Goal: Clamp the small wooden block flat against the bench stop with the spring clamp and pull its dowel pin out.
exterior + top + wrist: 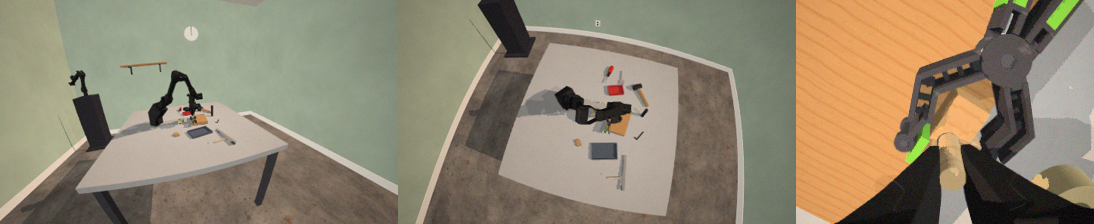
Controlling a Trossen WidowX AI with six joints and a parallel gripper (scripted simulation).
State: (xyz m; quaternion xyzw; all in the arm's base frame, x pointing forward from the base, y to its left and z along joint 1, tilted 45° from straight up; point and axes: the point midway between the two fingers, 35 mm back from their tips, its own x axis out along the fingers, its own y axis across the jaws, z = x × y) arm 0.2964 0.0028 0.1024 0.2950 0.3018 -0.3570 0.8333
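Right now the dowel pin is 40 mm below my hand. Also, from my hand: small wooden block (60 mm below); then bench stop (60 mm below, 10 mm to the left, 10 mm behind); then wooden board (90 mm below, 60 mm ahead).
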